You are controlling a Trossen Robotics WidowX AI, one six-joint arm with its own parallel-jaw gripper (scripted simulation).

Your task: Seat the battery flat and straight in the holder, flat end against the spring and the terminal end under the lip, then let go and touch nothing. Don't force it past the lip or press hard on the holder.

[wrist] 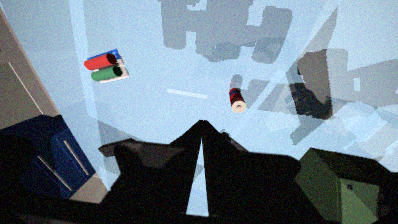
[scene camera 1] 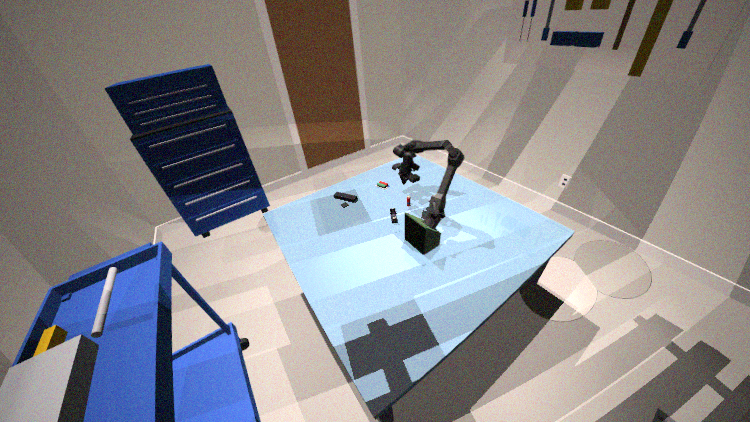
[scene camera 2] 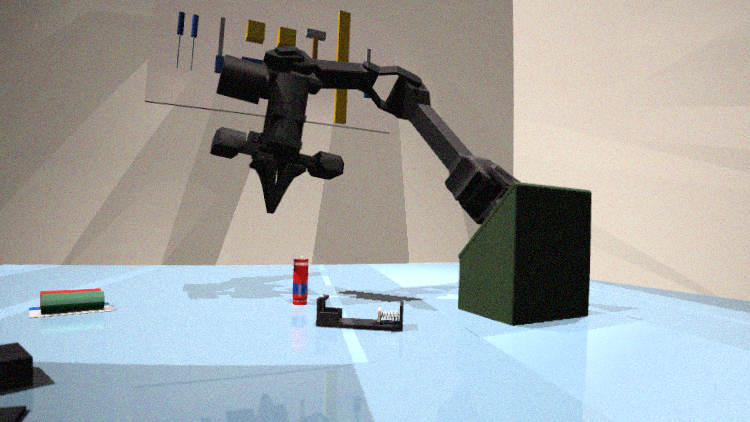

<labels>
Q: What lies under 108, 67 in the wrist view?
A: A blister card.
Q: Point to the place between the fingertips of my gripper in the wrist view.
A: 202, 123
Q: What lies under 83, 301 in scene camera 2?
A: A blister card.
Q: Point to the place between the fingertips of my gripper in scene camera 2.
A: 270, 213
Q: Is my gripper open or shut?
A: Shut.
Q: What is my gripper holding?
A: Nothing.
</labels>
